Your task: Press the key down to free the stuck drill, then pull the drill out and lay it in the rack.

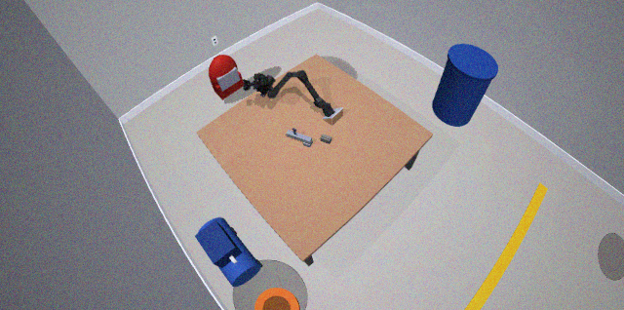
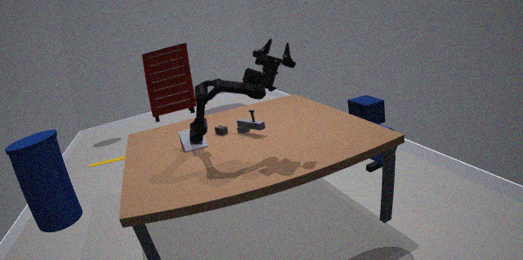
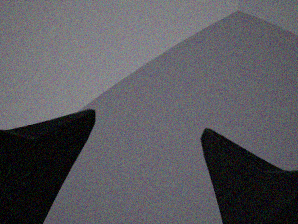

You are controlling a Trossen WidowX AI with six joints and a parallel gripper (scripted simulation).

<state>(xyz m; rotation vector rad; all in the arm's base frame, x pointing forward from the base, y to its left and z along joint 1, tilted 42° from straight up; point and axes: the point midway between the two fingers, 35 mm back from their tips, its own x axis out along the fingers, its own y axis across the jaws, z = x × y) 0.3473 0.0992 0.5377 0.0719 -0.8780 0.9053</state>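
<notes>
My gripper tip is 120 mm past the key, 280 mm to the right of it and 380 mm above it. The rest, counted from my gripper tip: light-grey block 140 mm behind, 310 mm to the left, 430 mm below; then dark-grey block 280 mm behind, 420 mm to the left, 460 mm below.
</notes>
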